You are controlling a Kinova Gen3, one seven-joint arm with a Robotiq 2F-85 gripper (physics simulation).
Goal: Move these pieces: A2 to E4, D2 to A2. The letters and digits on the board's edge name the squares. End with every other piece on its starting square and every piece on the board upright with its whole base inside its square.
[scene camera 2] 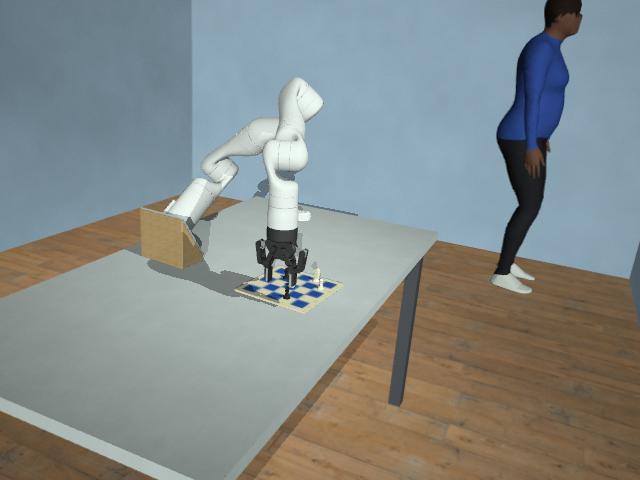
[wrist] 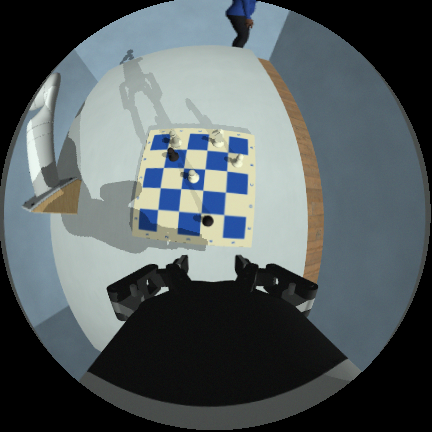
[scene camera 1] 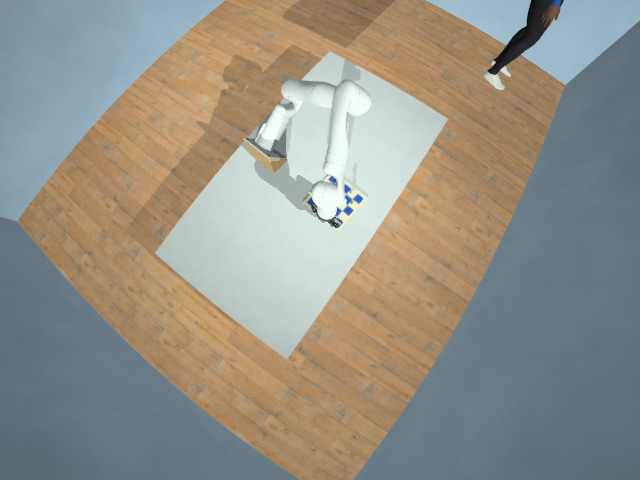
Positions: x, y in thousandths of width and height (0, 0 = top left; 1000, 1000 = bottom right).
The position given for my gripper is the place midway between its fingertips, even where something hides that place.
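My gripper is visible in scene camera 2 (scene camera 2: 438, 591) and in the wrist view (wrist: 490, 608). A chessboard appears in scene camera 1 (scene camera 1: 540, 443) and likewise in the wrist view (wrist: 388, 478).
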